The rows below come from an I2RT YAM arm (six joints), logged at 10 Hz.
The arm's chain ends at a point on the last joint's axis. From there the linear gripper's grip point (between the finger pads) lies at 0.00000 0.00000 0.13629 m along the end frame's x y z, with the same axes.
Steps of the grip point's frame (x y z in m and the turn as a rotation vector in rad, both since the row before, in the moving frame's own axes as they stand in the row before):
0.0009, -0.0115, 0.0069, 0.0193, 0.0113, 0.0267
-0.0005, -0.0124, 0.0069, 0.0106, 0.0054, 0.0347
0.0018, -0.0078, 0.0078, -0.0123, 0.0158, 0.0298
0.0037, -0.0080, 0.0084, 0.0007, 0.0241, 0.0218
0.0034, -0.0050, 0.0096, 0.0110, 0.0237, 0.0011
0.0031, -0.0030, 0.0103, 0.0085, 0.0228, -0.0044
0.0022, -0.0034, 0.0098, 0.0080, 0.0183, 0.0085
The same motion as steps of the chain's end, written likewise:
-0.0007, -0.0089, 0.0069, 0.0193, 0.0113, 0.0267
-0.0013, -0.0110, 0.0069, 0.0106, 0.0054, 0.0347
-0.0003, -0.0095, 0.0078, -0.0123, 0.0158, 0.0298
0.0004, -0.0079, 0.0084, 0.0007, 0.0241, 0.0218
0.0002, -0.0035, 0.0096, 0.0110, 0.0237, 0.0011
0.0000, -0.0018, 0.0103, 0.0085, 0.0228, -0.0044
-0.0003, -0.0023, 0.0098, 0.0080, 0.0183, 0.0085

